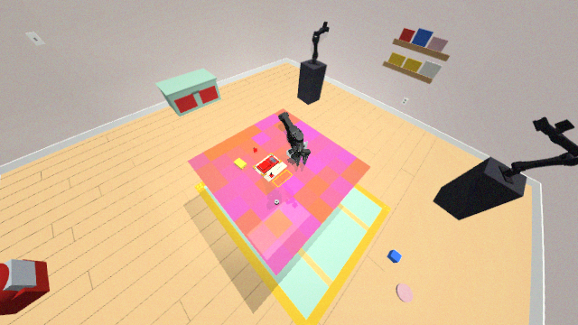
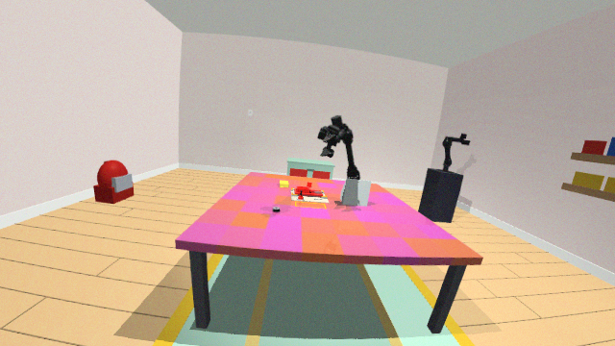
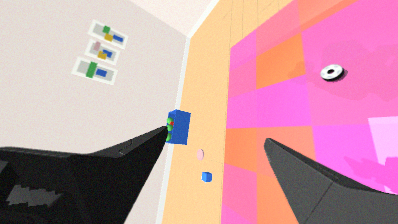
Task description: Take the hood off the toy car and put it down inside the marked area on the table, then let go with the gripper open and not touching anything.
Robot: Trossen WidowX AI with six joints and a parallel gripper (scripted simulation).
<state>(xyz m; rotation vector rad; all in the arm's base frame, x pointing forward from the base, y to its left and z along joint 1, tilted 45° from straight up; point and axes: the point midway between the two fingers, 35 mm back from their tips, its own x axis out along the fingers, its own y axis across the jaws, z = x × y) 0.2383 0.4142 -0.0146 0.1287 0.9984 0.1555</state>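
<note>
Now: gripper tip 80 mm short of the red hood, 370 mm to the left of it and 330 mm above it. Round my gripper tip: black-and-white wheel: 210 mm ahead, 10 mm to the right, 360 mm below; yellow block: 250 mm ahead, 550 mm to the right, 350 mm below.
</note>
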